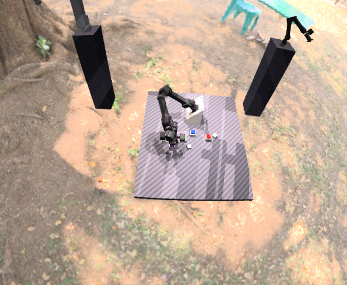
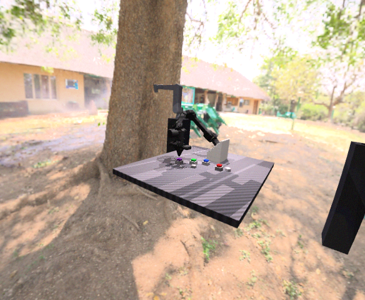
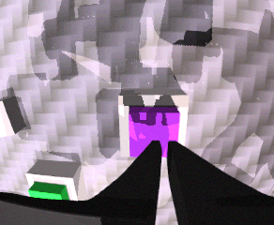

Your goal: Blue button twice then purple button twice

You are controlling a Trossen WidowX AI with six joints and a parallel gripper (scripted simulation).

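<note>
The purple button is 3 cm below my gripper tip. Round my gripper tip: blue button (14 cm behind, 17 cm to the left, 3 cm below); then green button (8 cm behind, 9 cm to the left, 3 cm below); then red button (11 cm behind, 31 cm to the left, 3 cm below).
</note>
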